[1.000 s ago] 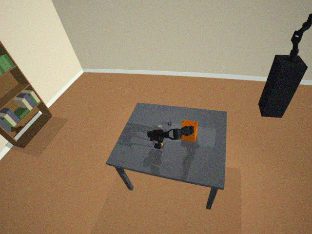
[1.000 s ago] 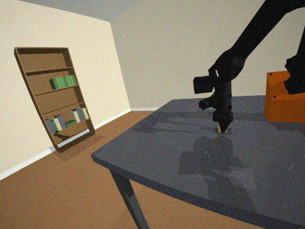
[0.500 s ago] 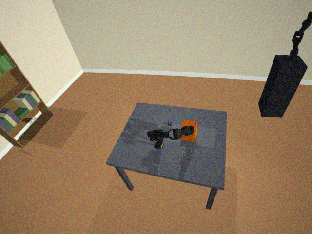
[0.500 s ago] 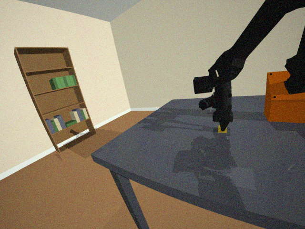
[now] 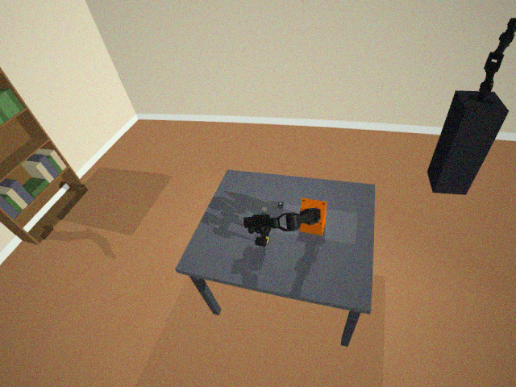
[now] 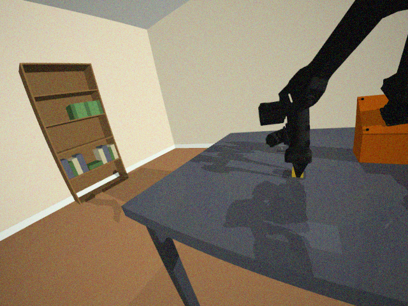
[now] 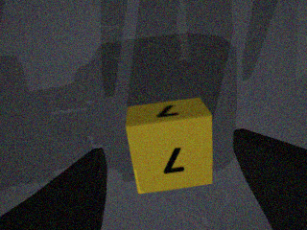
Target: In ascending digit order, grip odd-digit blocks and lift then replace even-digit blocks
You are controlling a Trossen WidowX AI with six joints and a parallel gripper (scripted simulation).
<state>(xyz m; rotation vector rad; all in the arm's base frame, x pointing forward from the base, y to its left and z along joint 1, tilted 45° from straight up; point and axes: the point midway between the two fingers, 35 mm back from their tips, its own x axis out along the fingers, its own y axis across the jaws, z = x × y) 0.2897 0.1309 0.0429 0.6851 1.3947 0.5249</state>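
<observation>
The yellow block lies right at my gripper tip. Also, from my gripper tip: grey block: 60 mm ahead, 230 mm to the right; then black block: 40 mm behind, 290 mm to the right.
</observation>
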